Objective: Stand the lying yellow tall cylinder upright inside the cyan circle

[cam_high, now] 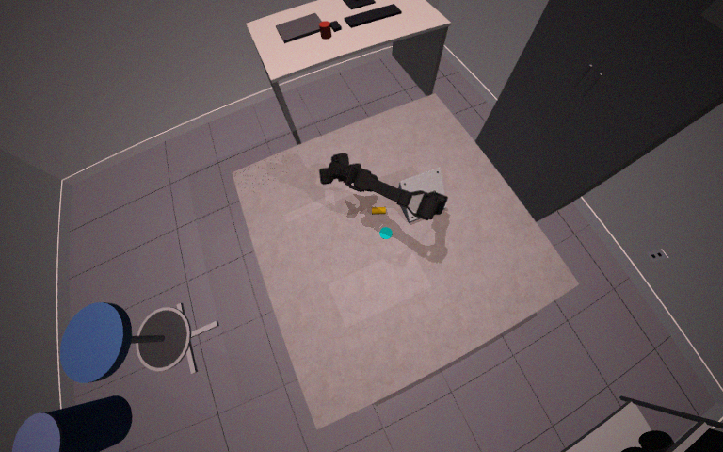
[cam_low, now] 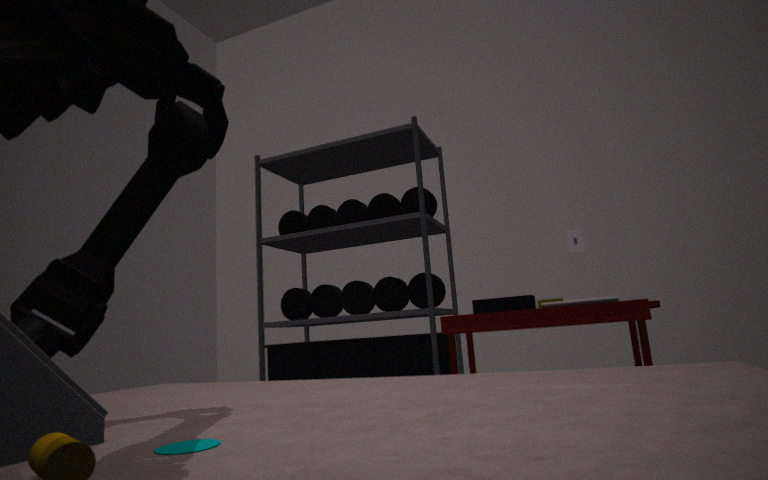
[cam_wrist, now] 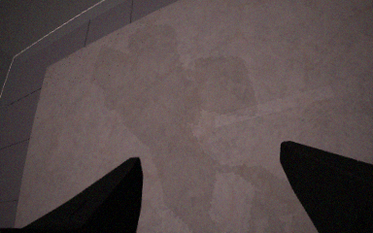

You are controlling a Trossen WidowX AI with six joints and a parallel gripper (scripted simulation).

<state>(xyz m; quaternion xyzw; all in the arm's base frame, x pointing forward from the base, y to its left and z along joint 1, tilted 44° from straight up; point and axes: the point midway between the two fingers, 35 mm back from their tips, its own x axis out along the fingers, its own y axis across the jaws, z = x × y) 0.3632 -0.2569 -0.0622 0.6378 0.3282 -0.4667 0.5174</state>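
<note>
My gripper tip is 15 cm past the yellow cylinder, 18 cm to the right of it and 17 cm above it. Round my gripper tip: cyan circle 13 cm behind, 30 cm to the left, 18 cm below.
</note>
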